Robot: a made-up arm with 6 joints. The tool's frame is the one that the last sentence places. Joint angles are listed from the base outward.
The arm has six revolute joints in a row. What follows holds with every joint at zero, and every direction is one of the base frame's.
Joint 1 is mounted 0.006 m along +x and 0.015 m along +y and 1.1 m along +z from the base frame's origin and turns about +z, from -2.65 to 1.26 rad.
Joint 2 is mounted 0.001 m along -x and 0.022 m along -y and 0.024 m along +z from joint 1 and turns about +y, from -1.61 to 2.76 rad.
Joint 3 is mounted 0.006 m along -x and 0.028 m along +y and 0.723 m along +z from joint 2 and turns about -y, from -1.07 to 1.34 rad.
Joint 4 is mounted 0.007 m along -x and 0.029 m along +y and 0.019 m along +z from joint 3 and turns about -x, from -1.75 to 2.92 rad.
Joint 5 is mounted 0.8 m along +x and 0.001 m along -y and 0.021 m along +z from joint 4 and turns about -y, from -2.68 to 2.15 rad.
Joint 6 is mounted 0.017 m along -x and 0.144 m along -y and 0.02 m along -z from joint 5 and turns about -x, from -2.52 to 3.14 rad.
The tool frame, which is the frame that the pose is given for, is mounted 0.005 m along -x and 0.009 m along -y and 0.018 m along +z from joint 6; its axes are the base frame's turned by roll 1.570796, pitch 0 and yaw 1.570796 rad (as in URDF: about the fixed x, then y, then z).
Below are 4 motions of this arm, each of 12 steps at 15 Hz.
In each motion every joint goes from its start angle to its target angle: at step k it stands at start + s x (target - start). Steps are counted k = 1, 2, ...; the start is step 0. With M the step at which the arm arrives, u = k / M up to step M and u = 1 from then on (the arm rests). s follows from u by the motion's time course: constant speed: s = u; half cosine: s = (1 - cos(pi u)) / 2; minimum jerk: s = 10 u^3 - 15 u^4 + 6 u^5.
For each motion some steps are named. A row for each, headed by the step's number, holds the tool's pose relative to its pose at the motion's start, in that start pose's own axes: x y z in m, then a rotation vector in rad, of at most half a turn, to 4 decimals.
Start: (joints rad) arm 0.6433 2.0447 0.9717 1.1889 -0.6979 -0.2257
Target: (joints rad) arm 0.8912 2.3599 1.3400 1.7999 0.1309 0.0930
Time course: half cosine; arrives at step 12
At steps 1, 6, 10, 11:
1: 0.0056 0.0039 -0.0018 -0.0179 -0.0052 -0.0162
6: 0.1782 0.0925 -0.0524 -0.5020 -0.1371 -0.5181
10: 0.3468 0.1321 -0.0942 -0.8950 -0.2198 -1.0206
11: 0.3666 0.1342 -0.0985 -0.9377 -0.2263 -1.0809

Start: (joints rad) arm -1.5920 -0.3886 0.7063 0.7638 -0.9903 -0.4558
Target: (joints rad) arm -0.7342 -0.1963 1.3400 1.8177 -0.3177 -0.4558
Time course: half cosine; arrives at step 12
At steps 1, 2, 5, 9, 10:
1: -0.0009 0.0040 -0.0034 -0.0212 0.0055 -0.0023
2: -0.0042 0.0152 -0.0131 -0.0832 0.0211 -0.0081
5: -0.0437 0.0684 -0.0640 -0.4466 0.0922 -0.0144
9: -0.1521 0.1017 -0.0925 -0.9364 0.0987 0.0303
10: -0.1716 0.1016 -0.0894 -1.0019 0.0874 0.0379

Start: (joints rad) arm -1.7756 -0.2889 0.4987 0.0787 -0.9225 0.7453
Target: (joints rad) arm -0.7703 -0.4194 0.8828 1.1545 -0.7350 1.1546
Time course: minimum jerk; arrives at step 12
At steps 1, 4, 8, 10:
1: 0.0002 0.0021 -0.0024 -0.0032 -0.0022 -0.0059
4: 0.0001 0.0683 -0.1056 -0.1350 -0.1080 -0.2200
8: -0.0919 0.0467 -0.3852 -0.4356 -0.5399 -0.5623
10: -0.1442 -0.0099 -0.4319 -0.4758 -0.6803 -0.5922

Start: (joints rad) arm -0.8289 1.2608 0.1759 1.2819 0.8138 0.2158
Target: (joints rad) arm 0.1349 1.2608 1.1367 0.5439 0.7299 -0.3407
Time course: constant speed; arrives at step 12
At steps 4, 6, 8, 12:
4: -0.1362 0.3551 0.2322 -0.2571 -0.1704 0.0216
6: -0.1512 0.5773 0.3158 -0.4415 -0.2202 0.0769
8: -0.1300 0.8149 0.3670 -0.6515 -0.2337 0.1630
12: 0.0068 1.2906 0.3535 -1.1077 -0.1253 0.4218

